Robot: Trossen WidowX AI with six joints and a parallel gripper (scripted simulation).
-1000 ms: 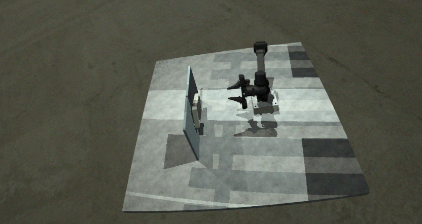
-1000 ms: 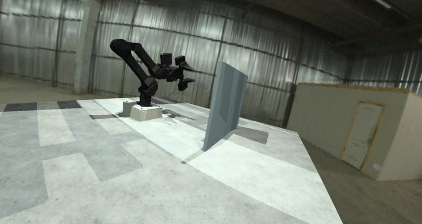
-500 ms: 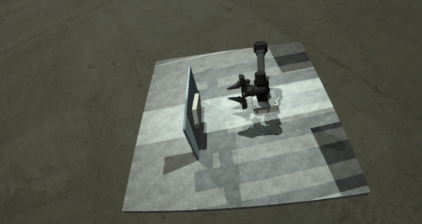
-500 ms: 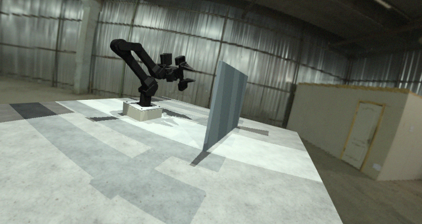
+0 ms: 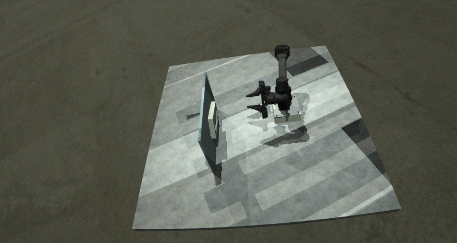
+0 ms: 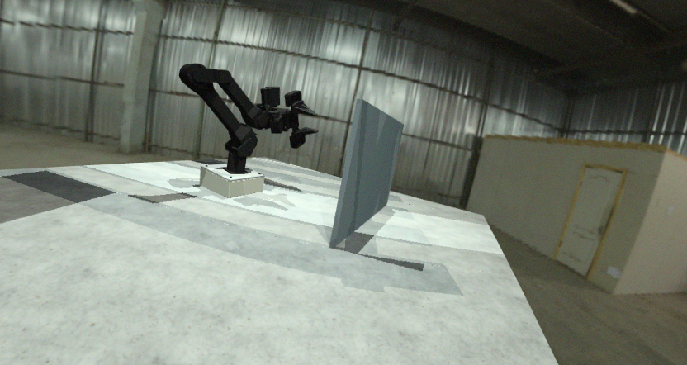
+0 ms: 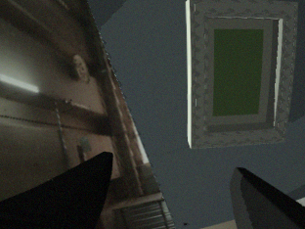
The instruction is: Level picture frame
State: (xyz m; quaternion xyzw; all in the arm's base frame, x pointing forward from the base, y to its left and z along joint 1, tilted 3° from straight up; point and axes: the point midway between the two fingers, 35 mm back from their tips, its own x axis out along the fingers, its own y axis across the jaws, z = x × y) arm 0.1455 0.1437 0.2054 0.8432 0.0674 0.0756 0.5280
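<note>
The picture frame is 190 mm ahead of my gripper tip, 90 mm below it and 60 mm to the left of it. From my gripper tip the other things lie so: grey-blue wall panel (200 mm ahead, 100 mm below, 60 mm to the left).
</note>
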